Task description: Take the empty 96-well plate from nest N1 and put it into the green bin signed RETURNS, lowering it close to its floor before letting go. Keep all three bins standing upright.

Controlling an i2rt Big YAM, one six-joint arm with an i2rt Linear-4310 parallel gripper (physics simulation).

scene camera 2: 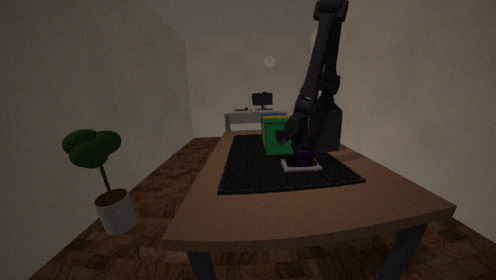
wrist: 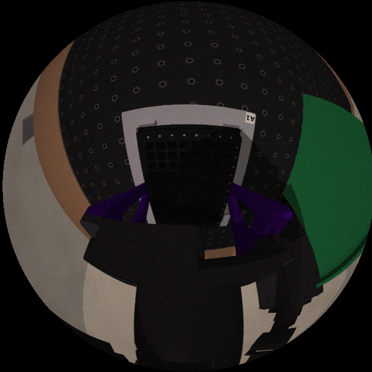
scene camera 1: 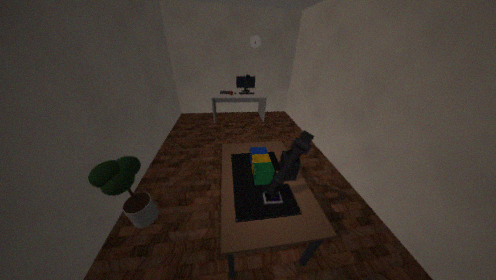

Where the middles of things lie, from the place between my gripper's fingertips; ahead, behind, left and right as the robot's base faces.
I see my gripper 1 cm above the pale nest (wrist: 171, 113). The rest, counted from my hand: green bin (scene camera 2: 271, 125) 5 cm ahead, 22 cm to the right, 8 cm above; black 96-well plate (wrist: 188, 169) 1 cm above.
